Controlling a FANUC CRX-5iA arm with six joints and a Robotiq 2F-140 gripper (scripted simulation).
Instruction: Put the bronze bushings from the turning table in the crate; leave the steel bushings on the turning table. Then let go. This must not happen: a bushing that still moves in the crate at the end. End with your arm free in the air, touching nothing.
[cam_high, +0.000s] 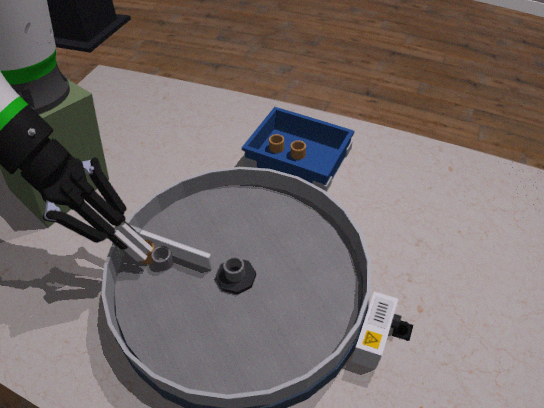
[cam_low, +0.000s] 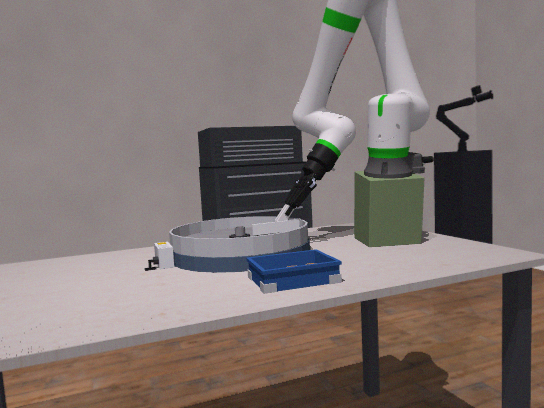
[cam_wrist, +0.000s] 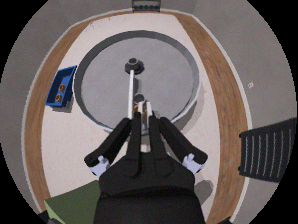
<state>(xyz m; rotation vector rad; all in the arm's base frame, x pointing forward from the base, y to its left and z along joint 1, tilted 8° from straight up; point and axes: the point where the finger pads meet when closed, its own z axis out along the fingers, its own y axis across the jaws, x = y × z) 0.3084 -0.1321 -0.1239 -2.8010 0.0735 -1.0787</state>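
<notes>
Right now my hand is 15 cm short of the blue crate, 38 cm to the right of it and 8 cm above it. The rest, counted from my hand: grey turning table: 17 cm ahead, 3 cm to the left, 5 cm below.
</notes>
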